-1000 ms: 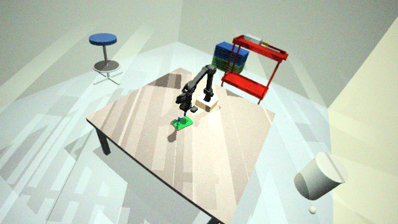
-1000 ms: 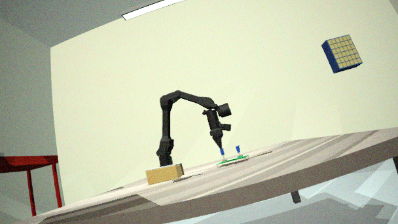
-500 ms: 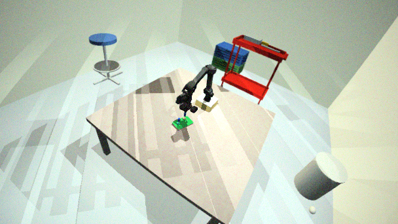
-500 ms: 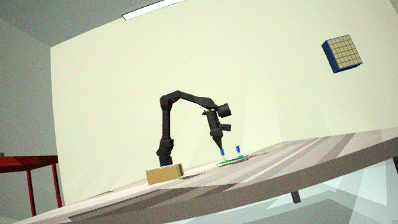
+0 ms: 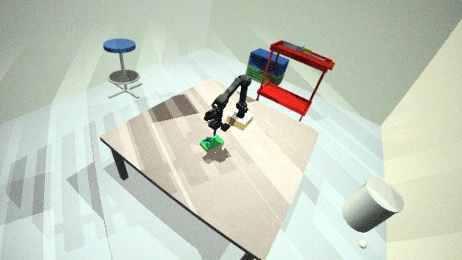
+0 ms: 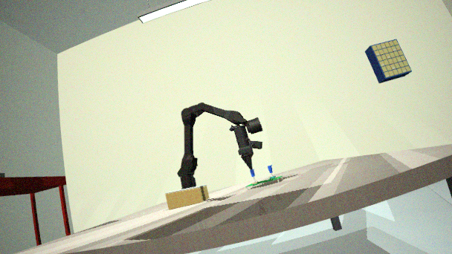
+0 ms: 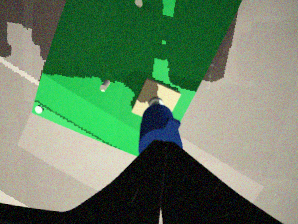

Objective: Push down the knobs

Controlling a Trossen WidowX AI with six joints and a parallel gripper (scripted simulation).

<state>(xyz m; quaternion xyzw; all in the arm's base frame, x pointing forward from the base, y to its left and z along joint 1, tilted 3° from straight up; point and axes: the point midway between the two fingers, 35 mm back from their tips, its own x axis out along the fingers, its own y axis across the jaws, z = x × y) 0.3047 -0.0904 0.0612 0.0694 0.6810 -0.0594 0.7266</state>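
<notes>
My gripper tip is now 80 mm short of the blue knob, 20 mm to the left of it and 20 mm above it.
</notes>
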